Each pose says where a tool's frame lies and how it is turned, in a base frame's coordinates. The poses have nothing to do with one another.
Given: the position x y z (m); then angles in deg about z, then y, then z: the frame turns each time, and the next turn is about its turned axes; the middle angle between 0 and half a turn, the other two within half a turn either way.
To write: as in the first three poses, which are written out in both.
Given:
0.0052 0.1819 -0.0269 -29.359 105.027 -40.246
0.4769 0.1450 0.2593 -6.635 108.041 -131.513
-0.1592 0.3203 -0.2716 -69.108 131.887 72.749
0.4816 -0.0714 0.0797 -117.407 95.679 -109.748
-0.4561 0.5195 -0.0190 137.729 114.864 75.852
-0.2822 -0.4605 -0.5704 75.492 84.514 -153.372
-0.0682 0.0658 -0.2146 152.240 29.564 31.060
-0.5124 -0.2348 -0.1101 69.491 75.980 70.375
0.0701 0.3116 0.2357 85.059 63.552 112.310
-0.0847 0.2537 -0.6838 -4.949 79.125 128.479
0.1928 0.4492 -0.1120 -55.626 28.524 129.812
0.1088 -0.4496 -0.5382 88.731 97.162 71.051
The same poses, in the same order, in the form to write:
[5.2 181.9 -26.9], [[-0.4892 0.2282 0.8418], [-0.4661 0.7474 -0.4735], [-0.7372 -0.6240 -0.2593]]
[476.9 145.0 259.3], [[0.1174 -0.3069 0.9445], [-0.7675 -0.6316 -0.1099], [0.6302 -0.7120 -0.3097]]
[-159.2 320.3 -271.6], [[0.8216 0.5044 0.2655], [0.5255 -0.4900 -0.6955], [-0.2208 0.7110 -0.6677]]
[481.6 -71.4 79.7], [[-0.8509 -0.2571 -0.4580], [0.4036 0.2382 -0.8834], [0.3362 -0.9366 -0.0990]]
[-456.1 519.5 -19.0], [[-0.5762 -0.4661 -0.6714], [-0.7867 0.0934 0.6103], [-0.2218 0.8798 -0.4205]]
[-282.2 -460.5 -570.4], [[0.4125 0.8762 0.2494], [-0.1950 -0.1825 0.9637], [0.8898 -0.4461 0.0956]]
[-68.2 65.8 -214.6], [[-0.8996 -0.0019 -0.4366], [-0.1095 -0.9671 0.2298], [-0.4227 0.2546 0.8698]]
[-512.4 -234.8 -110.1], [[-0.8537 -0.3945 0.3399], [0.4062 -0.0961 0.9087], [-0.3259 0.9139 0.2423]]
[70.1 311.6 235.7], [[-0.9363 0.3427 0.0771], [-0.0888 -0.4432 0.8920], [0.3399 0.8283 0.4454]]
[-84.7 253.7 -683.8], [[-0.0494 -0.2008 0.9784], [0.7900 -0.6072 -0.0847], [0.6111 0.7688 0.1887]]
[192.8 449.2 -112.0], [[0.3164 -0.9095 0.2696], [0.8980 0.1956 -0.3941], [0.3057 0.3668 0.8786]]
[108.8 -449.6 -538.2], [[-0.9465 -0.3220 0.0220], [-0.0195 0.1251 0.9920], [-0.3222 0.9384 -0.1247]]

